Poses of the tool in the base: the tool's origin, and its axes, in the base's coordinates. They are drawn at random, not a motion.
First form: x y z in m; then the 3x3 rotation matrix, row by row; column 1 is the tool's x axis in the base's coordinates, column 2 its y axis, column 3 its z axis. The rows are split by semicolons.
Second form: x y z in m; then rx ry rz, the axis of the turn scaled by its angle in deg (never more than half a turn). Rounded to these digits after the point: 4 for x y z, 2 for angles.
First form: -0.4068, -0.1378, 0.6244; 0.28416, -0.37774, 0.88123; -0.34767, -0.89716, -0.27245; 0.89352, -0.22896, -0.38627
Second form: -0.4068, -0.1378, 0.6244, 142.98, -40.40, 98.83
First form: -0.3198, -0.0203, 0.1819; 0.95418, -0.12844, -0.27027; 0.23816, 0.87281, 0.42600; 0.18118, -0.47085, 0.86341
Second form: -0.3198, -0.0203, 0.1819, -27.11, -13.64, 11.08
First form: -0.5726, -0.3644, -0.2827; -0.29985, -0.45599, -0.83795; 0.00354, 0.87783, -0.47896; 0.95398, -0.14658, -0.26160
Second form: -0.5726, -0.3644, -0.2827, 19.45, -104.86, 26.89
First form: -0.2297, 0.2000, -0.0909; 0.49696, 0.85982, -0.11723; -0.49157, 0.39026, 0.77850; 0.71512, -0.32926, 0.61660
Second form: -0.2297, 0.2000, -0.0909, -43.16, -32.43, -52.65
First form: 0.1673, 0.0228, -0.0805; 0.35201, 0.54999, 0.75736; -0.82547, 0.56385, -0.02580; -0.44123, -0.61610, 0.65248
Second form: 0.1673, 0.0228, -0.0805, -22.62, 45.94, -52.72
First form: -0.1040, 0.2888, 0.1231; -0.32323, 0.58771, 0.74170; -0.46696, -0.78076, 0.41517; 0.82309, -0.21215, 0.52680
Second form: -0.1040, 0.2888, 0.1231, -72.46, -9.40, -121.82
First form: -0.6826, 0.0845, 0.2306; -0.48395, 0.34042, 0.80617; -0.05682, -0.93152, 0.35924; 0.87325, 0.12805, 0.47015
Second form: -0.6826, 0.0845, 0.2306, -82.91, -24.06, -142.45
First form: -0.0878, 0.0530, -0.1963; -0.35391, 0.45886, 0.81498; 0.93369, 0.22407, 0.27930; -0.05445, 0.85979, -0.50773
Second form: -0.0878, 0.0530, -0.1963, 73.29, 109.77, 59.95
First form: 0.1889, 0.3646, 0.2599; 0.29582, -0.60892, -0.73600; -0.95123, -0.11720, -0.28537; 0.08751, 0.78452, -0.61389
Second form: 0.1889, 0.3646, 0.2599, 104.36, -80.33, -33.39
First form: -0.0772, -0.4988, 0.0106; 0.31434, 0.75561, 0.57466; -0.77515, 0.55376, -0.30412; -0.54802, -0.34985, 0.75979
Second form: -0.0772, -0.4988, 0.0106, -1.73, 42.39, -57.80
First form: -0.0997, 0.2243, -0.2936; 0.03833, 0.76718, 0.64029; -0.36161, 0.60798, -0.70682; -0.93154, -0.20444, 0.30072
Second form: -0.0997, 0.2243, -0.2936, 23.00, 71.95, -51.67
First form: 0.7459, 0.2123, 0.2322; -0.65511, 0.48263, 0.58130; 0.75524, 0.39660, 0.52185; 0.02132, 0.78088, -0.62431
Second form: 0.7459, 0.2123, 0.2322, 61.55, 133.07, 64.78
